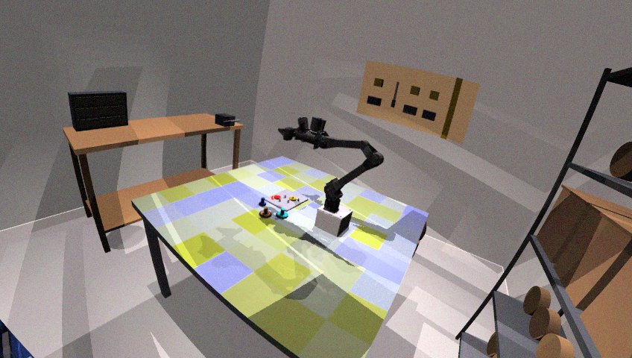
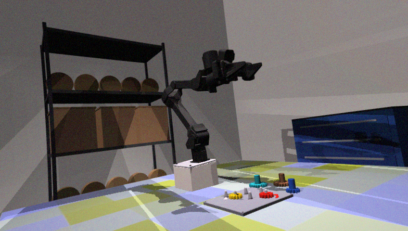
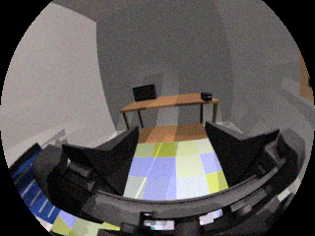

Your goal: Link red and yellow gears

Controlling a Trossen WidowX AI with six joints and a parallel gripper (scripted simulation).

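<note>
My gripper tip is now 40 cm above the brown gear, 16 cm to the right of it and 6 cm past it. From my gripper tip the other things lie so: red gear: 40 cm below, 2 cm to the right; blue gear: 40 cm below, 9 cm to the left, 2 cm ahead; yellow gear: 40 cm below, 8 cm behind, 7 cm to the right.
</note>
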